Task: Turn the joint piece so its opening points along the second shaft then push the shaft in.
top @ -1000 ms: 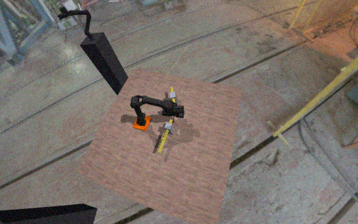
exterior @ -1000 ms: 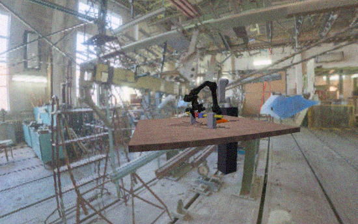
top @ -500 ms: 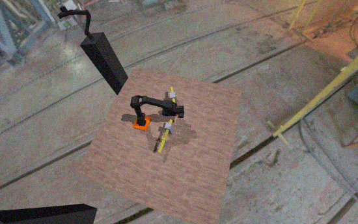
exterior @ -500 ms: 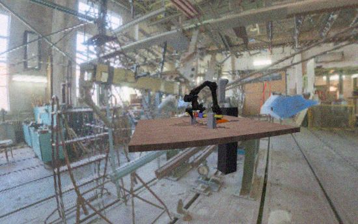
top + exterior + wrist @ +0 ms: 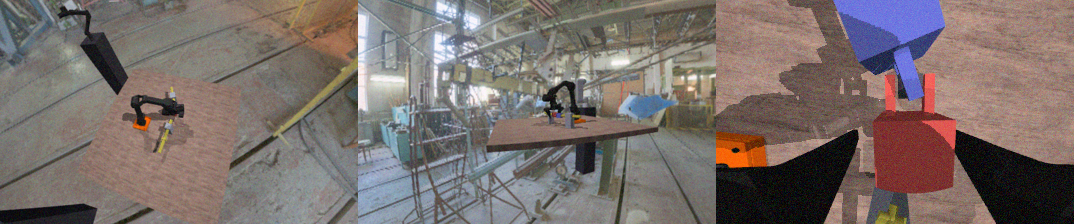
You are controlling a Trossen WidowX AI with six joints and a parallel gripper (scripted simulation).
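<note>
Right now the red joint piece is 30 mm above my gripper tip and 10 mm to the left of it.
</note>
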